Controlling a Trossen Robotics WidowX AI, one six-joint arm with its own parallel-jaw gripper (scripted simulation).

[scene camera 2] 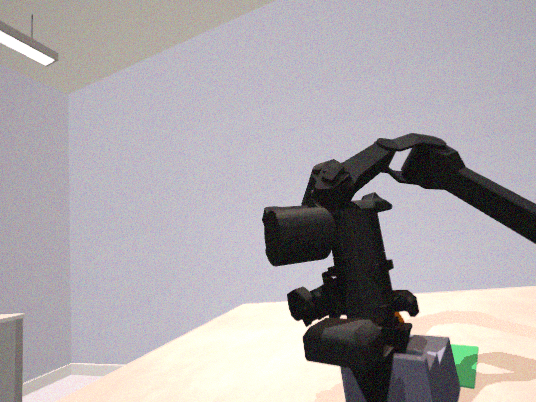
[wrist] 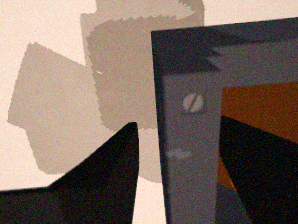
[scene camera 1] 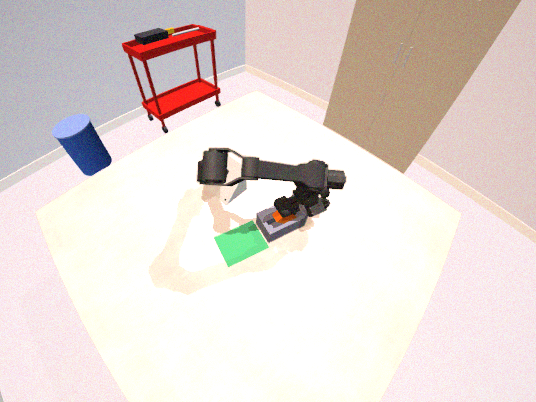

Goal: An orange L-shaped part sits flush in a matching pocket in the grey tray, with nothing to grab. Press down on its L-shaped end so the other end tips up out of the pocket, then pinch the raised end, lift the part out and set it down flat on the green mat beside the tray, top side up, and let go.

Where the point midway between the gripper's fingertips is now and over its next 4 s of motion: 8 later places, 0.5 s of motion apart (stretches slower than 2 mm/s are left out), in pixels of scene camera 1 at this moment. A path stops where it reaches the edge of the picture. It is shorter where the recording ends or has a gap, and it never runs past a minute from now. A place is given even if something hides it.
My gripper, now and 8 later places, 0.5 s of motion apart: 298, 212; 301, 206; 304, 194; 298, 198; 288, 203; 284, 210; 284, 213; 282, 218; 282, 217
